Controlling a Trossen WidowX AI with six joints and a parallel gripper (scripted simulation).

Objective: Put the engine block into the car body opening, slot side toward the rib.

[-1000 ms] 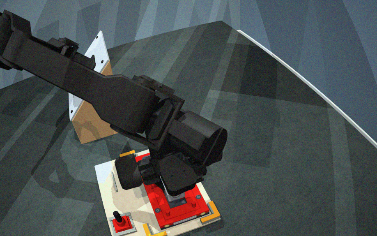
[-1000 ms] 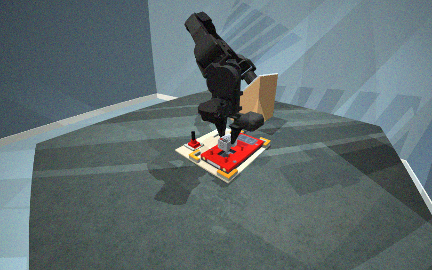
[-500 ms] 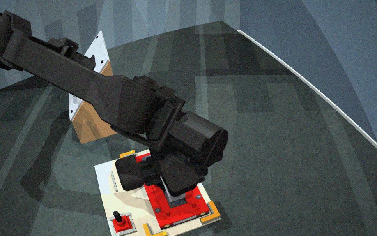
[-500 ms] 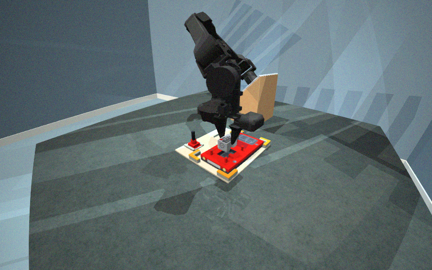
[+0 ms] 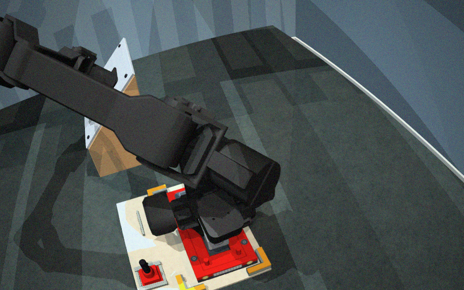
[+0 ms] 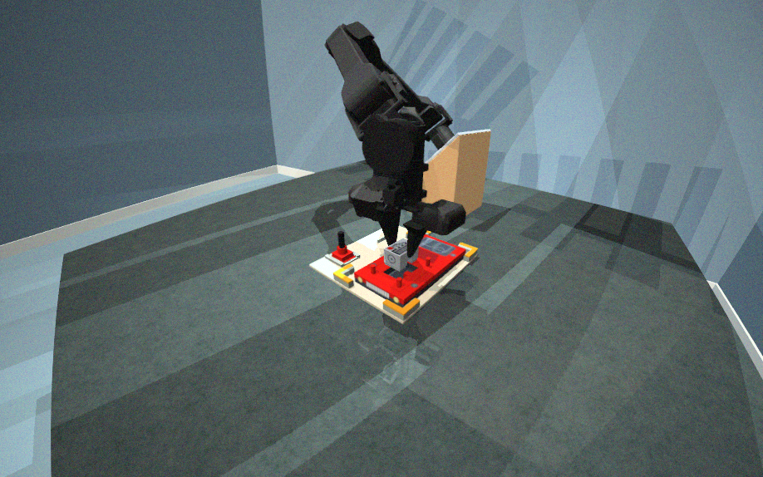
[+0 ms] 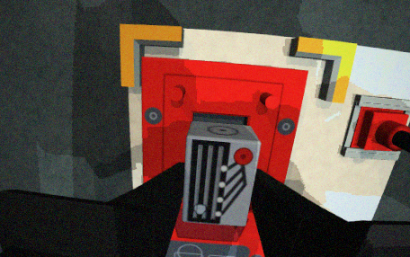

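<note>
My gripper tip is 1 cm above the grey engine block. From my gripper tip the other things lie so: grey bar (5 cm below, 4 cm behind, 3 cm to the right).
</note>
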